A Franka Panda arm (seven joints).
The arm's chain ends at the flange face. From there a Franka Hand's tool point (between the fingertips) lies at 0.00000 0.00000 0.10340 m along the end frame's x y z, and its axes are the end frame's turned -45 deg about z.
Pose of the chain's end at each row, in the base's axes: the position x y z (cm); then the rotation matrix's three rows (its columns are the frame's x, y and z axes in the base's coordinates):
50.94 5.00 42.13; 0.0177 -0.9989 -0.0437; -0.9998 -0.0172 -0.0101; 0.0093 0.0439 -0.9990
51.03 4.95 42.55; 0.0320 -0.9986 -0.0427; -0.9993 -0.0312 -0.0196; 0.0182 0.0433 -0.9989
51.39 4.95 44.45; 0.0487 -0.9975 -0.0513; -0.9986 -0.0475 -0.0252; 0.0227 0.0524 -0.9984
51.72 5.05 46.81; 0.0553 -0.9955 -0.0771; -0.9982 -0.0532 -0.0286; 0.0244 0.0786 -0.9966
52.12 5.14 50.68; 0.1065 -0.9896 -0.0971; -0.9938 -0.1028 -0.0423; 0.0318 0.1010 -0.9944
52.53 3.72 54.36; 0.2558 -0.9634 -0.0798; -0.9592 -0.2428 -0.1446; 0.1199 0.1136 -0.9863
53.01 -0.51 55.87; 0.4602 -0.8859 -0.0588; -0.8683 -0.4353 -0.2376; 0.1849 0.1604 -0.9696
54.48 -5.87 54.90; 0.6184 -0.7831 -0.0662; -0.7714 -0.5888 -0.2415; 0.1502 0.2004 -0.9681
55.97 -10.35 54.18; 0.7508 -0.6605 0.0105; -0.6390 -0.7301 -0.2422; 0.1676 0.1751 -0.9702
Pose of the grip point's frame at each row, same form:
50.49 4.90 31.80; 0.7188 -0.6938 -0.0437; -0.6948 -0.7191 -0.0101; -0.0245 0.0376 -0.9990
50.59 4.75 32.22; 0.7287 -0.6835 -0.0427; -0.6846 -0.7287 -0.0196; -0.0177 0.0435 -0.9989
50.86 4.69 34.13; 0.7398 -0.6709 -0.0513; -0.6725 -0.7397 -0.0252; -0.0210 0.0531 -0.9984
50.92 4.75 36.51; 0.7430 -0.6648 -0.0771; -0.6682 -0.7435 -0.0286; -0.0383 0.0728 -0.9966
51.12 4.70 40.40; 0.7751 -0.6244 -0.0971; -0.6300 -0.7754 -0.0423; -0.0489 0.0939 -0.9944
51.70 2.22 44.16; 0.8621 -0.5003 -0.0798; -0.5066 -0.8499 -0.1446; 0.0045 0.1651 -0.9863
52.40 -2.97 45.84; 0.9518 -0.3010 -0.0588; -0.3062 -0.9218 -0.2376; 0.0173 0.2442 -0.9696
53.80 -8.37 44.89; 0.9910 -0.1165 -0.0662; -0.1291 -0.9618 -0.2415; -0.0355 0.2479 -0.9681
56.08 -12.85 44.15; 0.9979 0.0639 0.0105; 0.0644 -0.9681 -0.2422; -0.0053 0.2423 -0.9702

